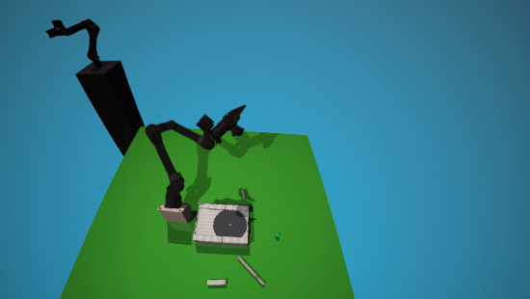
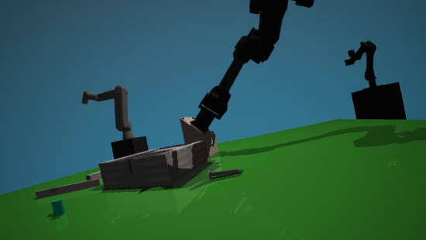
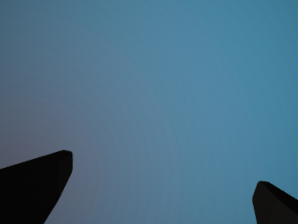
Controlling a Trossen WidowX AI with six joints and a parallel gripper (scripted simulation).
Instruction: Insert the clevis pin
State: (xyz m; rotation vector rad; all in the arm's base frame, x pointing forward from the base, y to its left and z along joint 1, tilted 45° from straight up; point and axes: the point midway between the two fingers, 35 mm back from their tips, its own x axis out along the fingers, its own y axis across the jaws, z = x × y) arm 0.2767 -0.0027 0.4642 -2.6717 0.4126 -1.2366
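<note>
The steel clevis pin is 430 mm below my gripper tip, 220 mm to the right of it and 20 mm ahead of it. The rest, counted from my gripper tip: round disc 410 mm to the right, 380 mm below, 60 mm behind; rimmed steel tray 400 mm to the right, 390 mm below, 100 mm behind; small teal block 460 mm to the right, 420 mm below, 170 mm ahead.
</note>
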